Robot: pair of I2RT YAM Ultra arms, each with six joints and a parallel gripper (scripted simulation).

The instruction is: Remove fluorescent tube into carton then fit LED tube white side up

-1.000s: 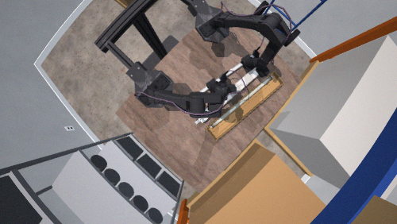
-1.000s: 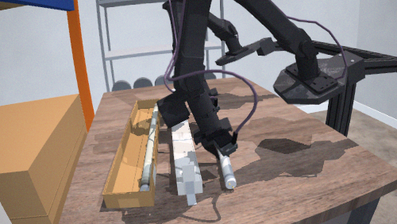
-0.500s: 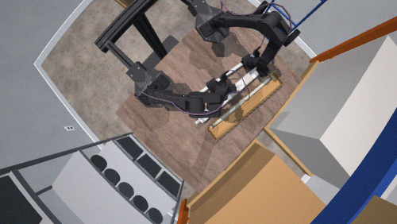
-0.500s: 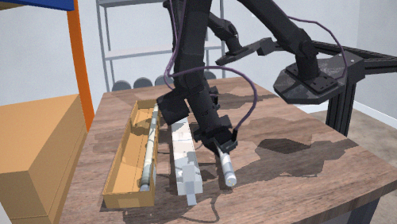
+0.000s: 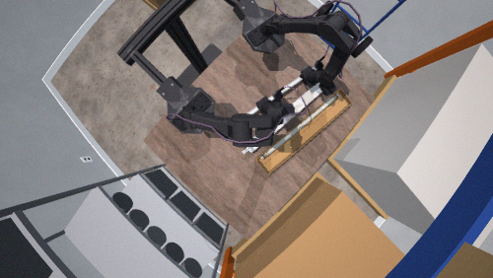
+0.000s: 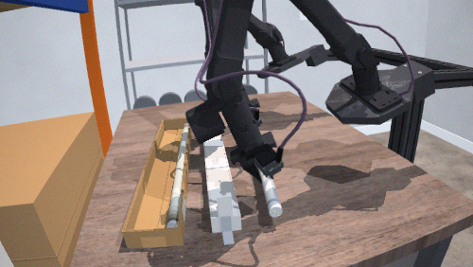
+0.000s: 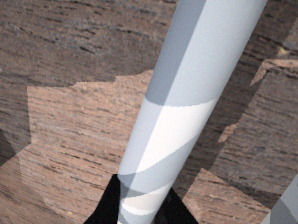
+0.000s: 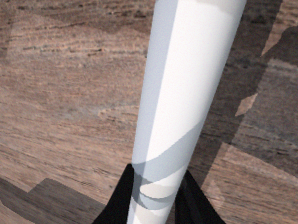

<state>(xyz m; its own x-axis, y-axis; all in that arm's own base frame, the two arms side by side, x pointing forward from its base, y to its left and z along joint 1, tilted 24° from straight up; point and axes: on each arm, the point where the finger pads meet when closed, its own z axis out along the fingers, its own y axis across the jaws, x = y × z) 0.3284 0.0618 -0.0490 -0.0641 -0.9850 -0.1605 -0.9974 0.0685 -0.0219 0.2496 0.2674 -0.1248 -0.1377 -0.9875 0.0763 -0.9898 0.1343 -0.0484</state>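
The LED tube is 20 mm ahead of my right hand, 120 mm to the left of it and 10 mm below it. The rest, counted from my right hand: old fluorescent tube: 240 mm ahead, 70 mm to the left, 30 mm below; then carton: 280 mm ahead, 70 mm to the left, 20 mm below; then grey light fixture: 140 mm ahead, 80 mm to the left, 10 mm above.
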